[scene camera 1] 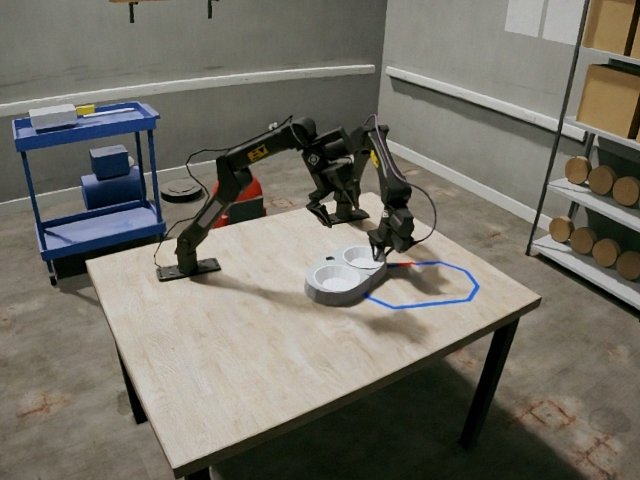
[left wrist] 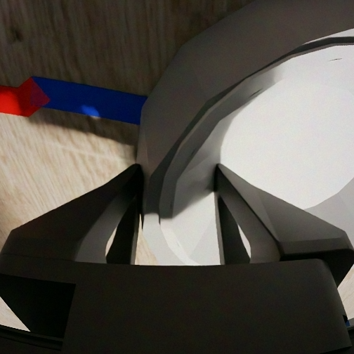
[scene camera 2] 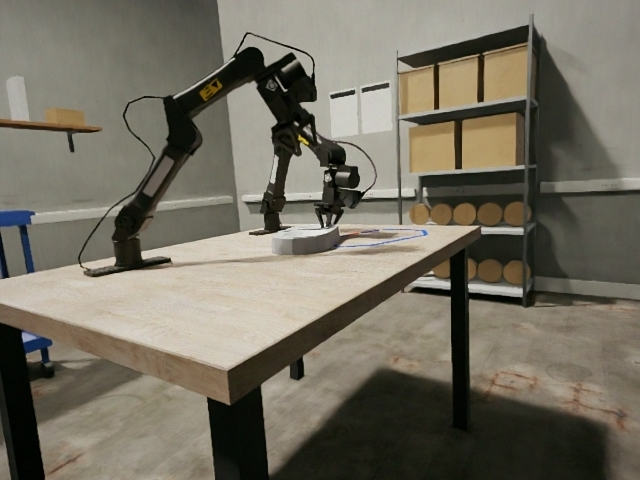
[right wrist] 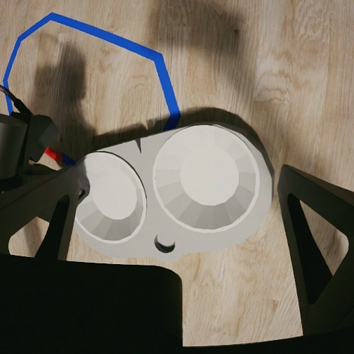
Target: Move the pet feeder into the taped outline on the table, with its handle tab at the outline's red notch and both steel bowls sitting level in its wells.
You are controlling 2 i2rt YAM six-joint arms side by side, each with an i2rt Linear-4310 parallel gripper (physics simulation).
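Where they show: left gripper, fingertip midpoint: [scene camera 1: 378,259]; right gripper, fingertip midpoint: [scene camera 1: 344,218] [scene camera 2: 308,150]; left arm's base, link origin: [scene camera 1: 343,218] [scene camera 2: 272,231]; right arm's base, link origin: [scene camera 1: 188,270] [scene camera 2: 130,267].
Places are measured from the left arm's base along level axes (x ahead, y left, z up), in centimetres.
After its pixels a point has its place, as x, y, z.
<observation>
The pale grey pet feeder [scene camera 1: 336,298] {48.8, -28.3, 2.6} [scene camera 2: 305,245] {47.6, -30.6, 2.4} [left wrist: 215,60] [right wrist: 200,242] lies beside the blue taped outline [scene camera 1: 478,286] {58.0, 18.4, 0.2} [scene camera 2: 425,233] {61.2, 12.7, 0.1} [left wrist: 100,102] [right wrist: 107,36], one long side at its edge. Its tab with a dark hole faces away from the outline. A larger bowl [scene camera 1: 337,279] {39.2, -23.0, 1.8} [right wrist: 207,175] and a smaller bowl [scene camera 1: 359,255] {30.3, -10.3, 2.5} [left wrist: 290,140] [right wrist: 112,195] sit in the wells. The red notch [scene camera 1: 406,264] {37.5, 4.0, -0.1} [left wrist: 15,101] shows near the smaller end. My left gripper [scene camera 1: 379,256] {34.0, -5.2, 2.1} [scene camera 2: 327,226] {34.0, -5.2, 2.1} [left wrist: 177,175] is shut on that end's rim, one finger inside the bowl. My right gripper [right wrist: 178,176] is open above the feeder.
The wooden table [scene camera 1: 232,361] {60.0, -63.1, 0.0} [scene camera 2: 180,310] {61.6, -75.8, 0.0} bears both arm bases. A blue cart [scene camera 1: 98,235] stands behind at the left in scene camera 1. A shelf rack [scene camera 2: 529,206] with boxes stands beyond the table. The right arm reaches over the table's back part.
</observation>
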